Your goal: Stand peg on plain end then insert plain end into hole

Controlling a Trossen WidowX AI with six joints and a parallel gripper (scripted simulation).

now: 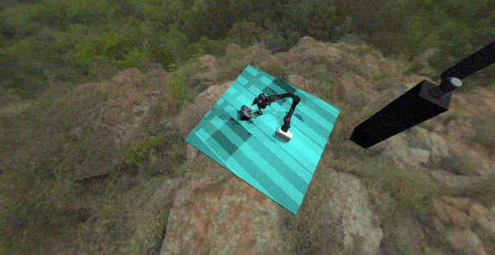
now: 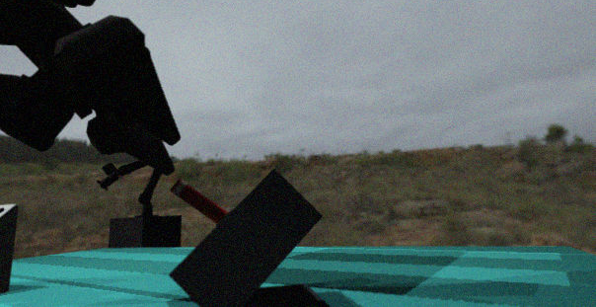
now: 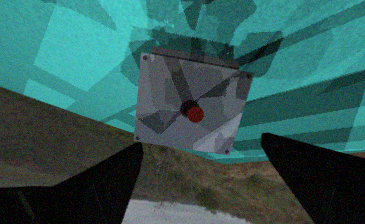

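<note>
The red peg is 20 mm ahead of my gripper tip, 10 mm to the left of it and 40 mm below it. Round my gripper tip: dark sloped panel 60 mm ahead, 40 mm to the left, 80 mm below.
</note>
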